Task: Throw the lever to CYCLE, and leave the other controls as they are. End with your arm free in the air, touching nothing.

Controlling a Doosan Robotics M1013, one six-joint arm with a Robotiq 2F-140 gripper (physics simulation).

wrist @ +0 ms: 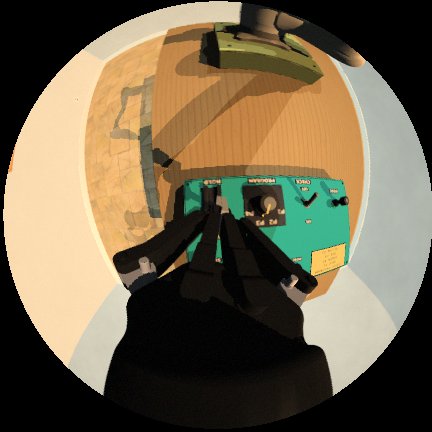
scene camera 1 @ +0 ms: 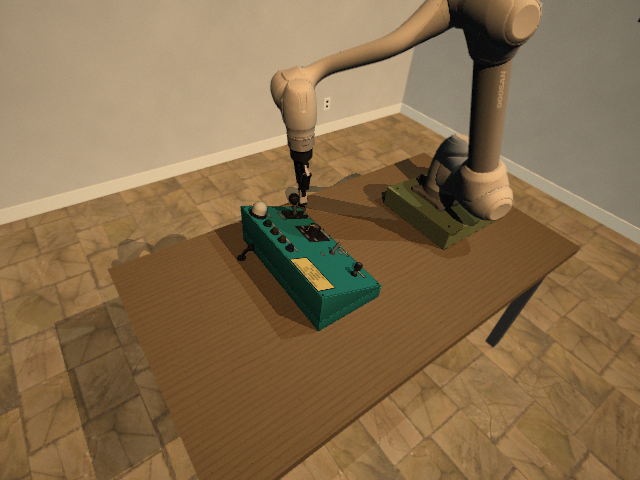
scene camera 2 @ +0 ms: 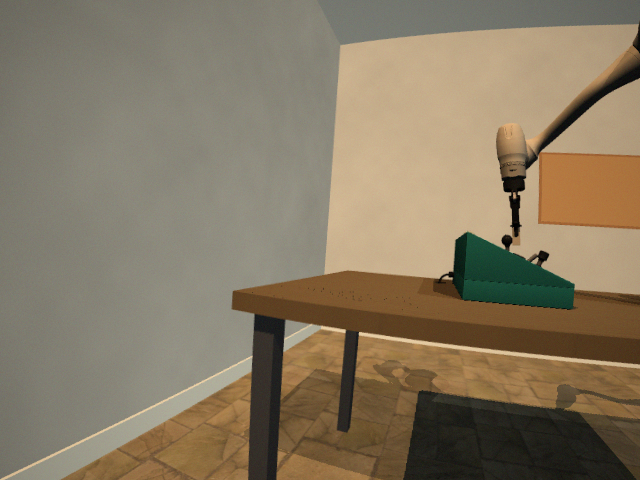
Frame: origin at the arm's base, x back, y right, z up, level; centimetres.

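Seen in the pictures: gripper, between the fingertips: (wrist: 219, 203) (scene camera 1: 303, 201) (scene camera 2: 516, 245); arm's base, origin of its link: (scene camera 1: 439, 195).
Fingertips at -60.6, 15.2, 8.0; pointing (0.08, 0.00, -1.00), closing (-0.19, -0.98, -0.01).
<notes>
Pixels of each thing's top centre, then the offset from my fingertips to it, as dx, dy, dz. "spot": a spot on its surface instead.
- lever with a black ball knob, centre of its top: (scene camera 1: 293, 194) (scene camera 2: 507, 234) -3.2, +1.5, +3.6
- label, a spot on its surface: (wrist: 212, 182) spot: +3.1, +1.6, -9.2
- PROGRAM rotary knob, centre of its top: (wrist: 271, 206) (scene camera 1: 314, 224) -1.4, -10.4, -3.0
- CHECK toggle, centre of its top: (wrist: 316, 200) (scene camera 1: 336, 243) +0.2, -22.4, -3.0
- small black-knobbed lever, centre of its top: (scene camera 2: 540, 250) (scene camera 1: 357, 264) (wrist: 346, 204) -0.3, -34.4, -2.3
- white dome, a spot on its surface: (scene camera 1: 259, 209) spot: -18.0, -0.1, +3.1
The teal control panel (scene camera 1: 346, 283) (scene camera 2: 496, 271) (wrist: 327, 225) has a lever with a black ball knob (scene camera 1: 294, 198) (scene camera 2: 506, 239) at its far end. The lever stands nearly upright in scene camera 2. In the wrist view the HOLD label (wrist: 212, 182) shows at one end of its slot; the fingers hide the knob, and the CYCLE label cannot be read. My gripper (scene camera 1: 303, 200) (scene camera 2: 515, 239) (wrist: 219, 203) is shut and empty. Its pale tips are right beside the knob, on the side toward the robot's base; whether they touch is unclear.
Beside the lever are the PROGRAM rotary knob (scene camera 1: 311, 231) (wrist: 269, 203), the CHECK toggle (scene camera 1: 336, 248) (wrist: 311, 200) and a small black-knobbed lever (scene camera 1: 357, 267) (wrist: 342, 201). A white dome (scene camera 1: 259, 209) and several dark buttons line the high edge. The olive base (scene camera 1: 418, 219) (wrist: 265, 61) carries the arm.
</notes>
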